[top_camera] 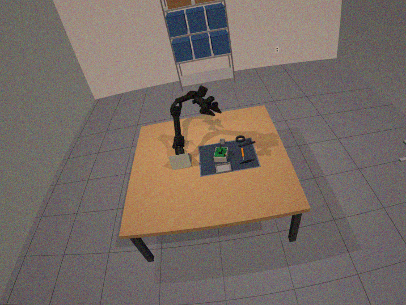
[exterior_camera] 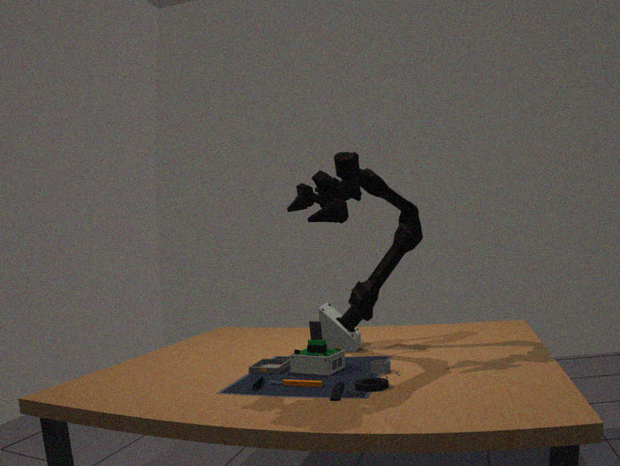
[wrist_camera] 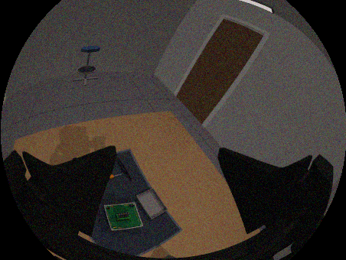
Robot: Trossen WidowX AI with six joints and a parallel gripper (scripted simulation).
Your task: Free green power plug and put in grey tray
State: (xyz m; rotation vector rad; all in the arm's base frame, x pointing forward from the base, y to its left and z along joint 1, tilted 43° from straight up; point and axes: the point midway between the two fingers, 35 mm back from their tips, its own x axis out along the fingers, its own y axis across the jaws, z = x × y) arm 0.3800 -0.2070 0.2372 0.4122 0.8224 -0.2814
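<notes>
My gripper tip is now 30 mm past the green power plug, 30 mm to the right of it and 350 mm above it. From my gripper tip the other things lie so: dark blue mat (20 mm ahead, 30 mm to the left, 430 mm below); then grey tray (20 mm behind, 110 mm to the right, 430 mm below); then orange screwdriver (140 mm ahead, 50 mm to the left, 420 mm below).
</notes>
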